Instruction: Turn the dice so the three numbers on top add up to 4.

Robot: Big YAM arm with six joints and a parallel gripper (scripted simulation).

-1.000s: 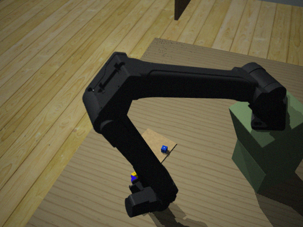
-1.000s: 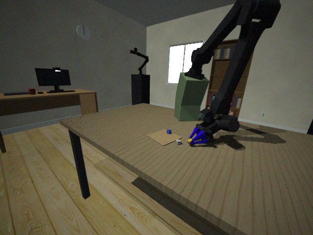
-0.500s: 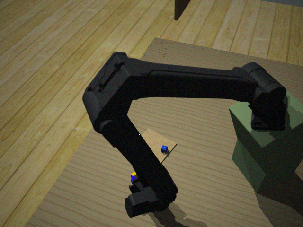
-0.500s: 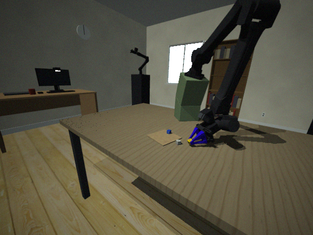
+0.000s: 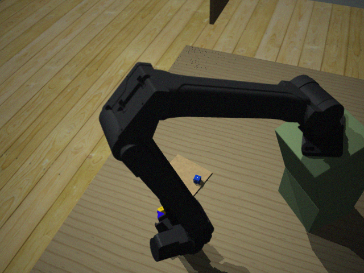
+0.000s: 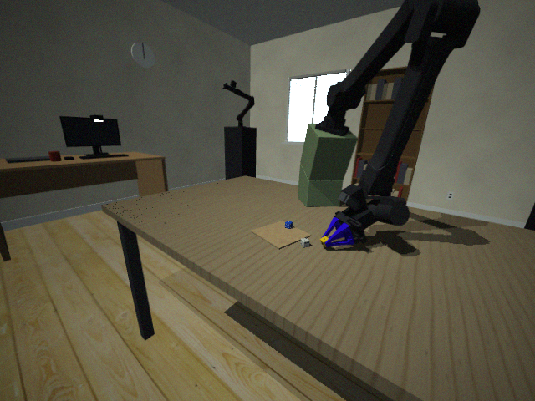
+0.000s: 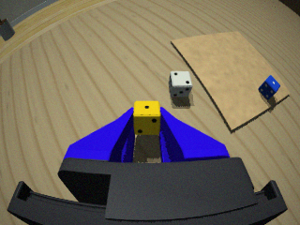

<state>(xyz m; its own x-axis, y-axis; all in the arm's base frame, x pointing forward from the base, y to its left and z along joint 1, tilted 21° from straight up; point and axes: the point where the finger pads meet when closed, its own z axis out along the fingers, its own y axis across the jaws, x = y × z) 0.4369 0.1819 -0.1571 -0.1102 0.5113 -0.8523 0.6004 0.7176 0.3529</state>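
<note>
Now: the white die 2 cm ahead of my hand, 6 cm to the right of it and 1 cm below it. The rest, counted from my hand: tan mat 1 cm behind, 15 cm to the right, 2 cm below; blue die 6 cm behind, 15 cm to the right, 1 cm below; yellow die right at my hand.
</note>
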